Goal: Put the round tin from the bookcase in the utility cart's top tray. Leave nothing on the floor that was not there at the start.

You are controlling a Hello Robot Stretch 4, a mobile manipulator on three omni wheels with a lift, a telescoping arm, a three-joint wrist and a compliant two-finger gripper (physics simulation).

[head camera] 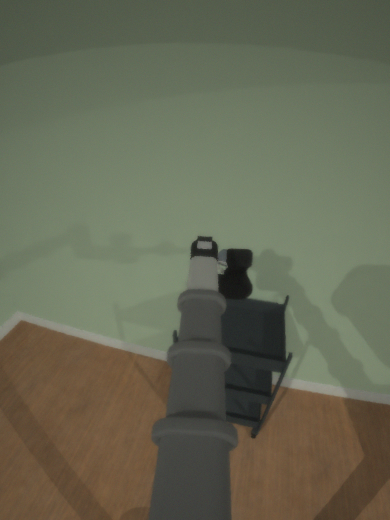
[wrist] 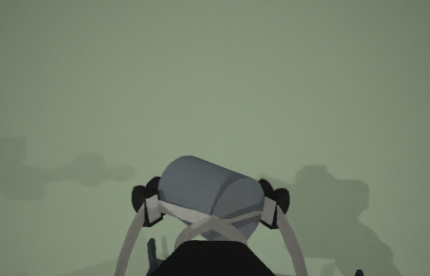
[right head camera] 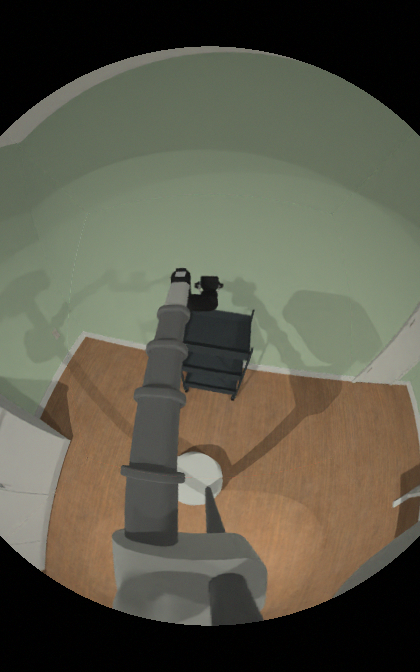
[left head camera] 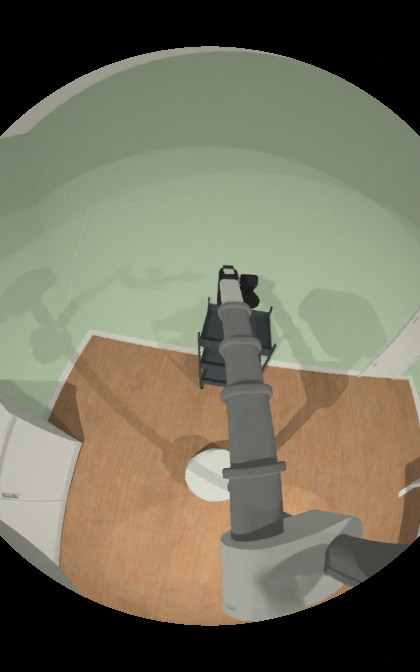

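Frame: origin at the robot's base, x ahead, y left, z up, level; centimetres.
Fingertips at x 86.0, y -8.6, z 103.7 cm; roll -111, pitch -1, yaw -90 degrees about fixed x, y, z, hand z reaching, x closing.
A point is followed by its place in that frame.
The round tin (wrist: 200, 182) @(x 81.2, y -8.0, z 107.9 cm) (head camera: 223, 256) @(x 82.2, y -6.4, z 107.1 cm) is a grey-blue cylinder, lying tilted between the two fingertips in the wrist view. My gripper (wrist: 208, 193) @(x 86.0, y -8.6, z 103.7 cm) (right head camera: 209, 285) is shut on it, with a pad against each side. In the head view the wrist hides most of the tin. The dark utility cart (head camera: 257, 361) @(x 70.2, y -22.6, z 67.8 cm) (left head camera: 210, 344) (right head camera: 220, 350) stands against the wall. In the head views the gripper appears above the back part of its top tray; the exact height and overhang cannot be told. Two cart post tips show low in the wrist view. The bookcase is not identifiable.
My extended arm (head camera: 197, 390) @(x 24.8, y 0.0, z 125.8 cm) (left head camera: 252, 425) (right head camera: 157, 425) crosses over the cart's left part in the head view. A green wall (head camera: 195, 175) @(x 114.4, y 5.0, z 124.9 cm) rises close behind the cart. A white cabinet (left head camera: 35, 465) stands at the left. A white round disc (left head camera: 206, 475) (right head camera: 202, 470) shows below the arm.
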